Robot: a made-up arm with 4 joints.
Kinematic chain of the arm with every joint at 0, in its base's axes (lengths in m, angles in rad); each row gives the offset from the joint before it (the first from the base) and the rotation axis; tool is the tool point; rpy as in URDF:
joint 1: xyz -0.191 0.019 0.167 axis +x
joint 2: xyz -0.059 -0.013 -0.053 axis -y
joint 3: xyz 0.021 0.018 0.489 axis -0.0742 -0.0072 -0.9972
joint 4: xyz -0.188 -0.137 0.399 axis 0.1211 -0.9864 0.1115
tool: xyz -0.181 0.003 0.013 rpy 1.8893 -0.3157 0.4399
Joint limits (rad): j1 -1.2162..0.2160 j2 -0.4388..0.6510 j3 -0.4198..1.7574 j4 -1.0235..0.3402
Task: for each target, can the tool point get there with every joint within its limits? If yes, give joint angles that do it. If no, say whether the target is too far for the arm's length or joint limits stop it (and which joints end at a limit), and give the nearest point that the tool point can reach.
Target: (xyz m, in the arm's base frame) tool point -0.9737 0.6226 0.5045
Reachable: yes | joints -0.8436 0.4669 0.6788 -0.4596
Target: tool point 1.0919 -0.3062 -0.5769
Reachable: no: too far | nearest point 0.0745 0.8128 0.0181 | short by 1.625 m
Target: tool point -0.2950 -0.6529 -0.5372
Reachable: no: joint limits stop it (at a limit: joint 1, joint 2, joint 3, joint 4) | nearest point -0.9553 -0.3539 0.5554 | short by 1.311 m
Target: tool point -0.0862 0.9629 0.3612
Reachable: yes | joints -0.9511 -0.2617 1.5436 -0.3849
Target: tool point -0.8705 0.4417 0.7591
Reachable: yes | joints -0.2544 0.4041 0.9711 -0.1347
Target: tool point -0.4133 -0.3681 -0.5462
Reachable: no: joint limits stop it (at a limit: joint 1, joint 2, joint 4) | nearest point -0.9200 0.5813 0.0221 | short by 1.217 m
